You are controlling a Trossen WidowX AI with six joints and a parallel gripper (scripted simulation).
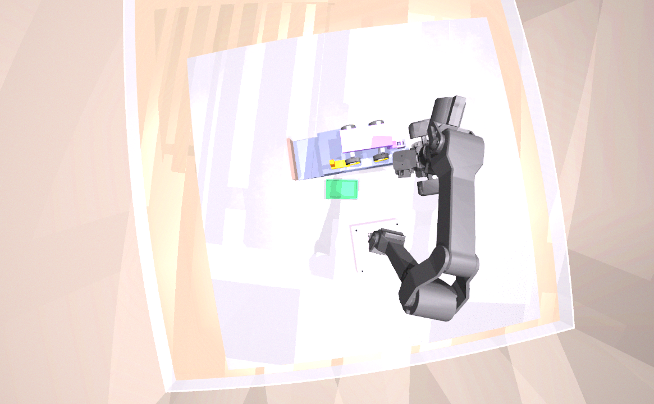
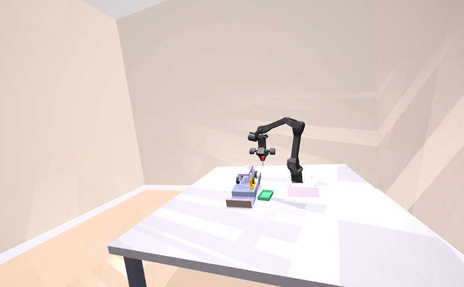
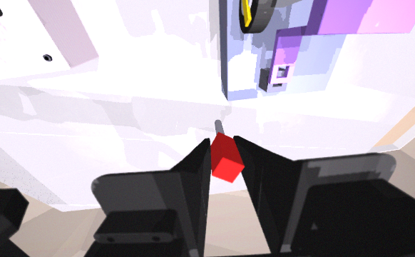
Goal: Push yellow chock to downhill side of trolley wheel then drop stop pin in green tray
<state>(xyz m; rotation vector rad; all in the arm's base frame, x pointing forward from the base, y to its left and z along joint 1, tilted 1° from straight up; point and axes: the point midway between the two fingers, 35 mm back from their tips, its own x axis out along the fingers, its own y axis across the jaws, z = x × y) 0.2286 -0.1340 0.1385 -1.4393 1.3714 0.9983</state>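
Now: gripper tip 23 cm to the right of the green tray, 19 cm above it and 3 cm past it. The rest, counted from my gripper tip: purple trolley 14 cm to the left, 10 cm ahead, 7 cm below; then red-headed stop pin right at my gripper tip; then yellow chock 23 cm to the left, 10 cm below, 5 cm ahead.
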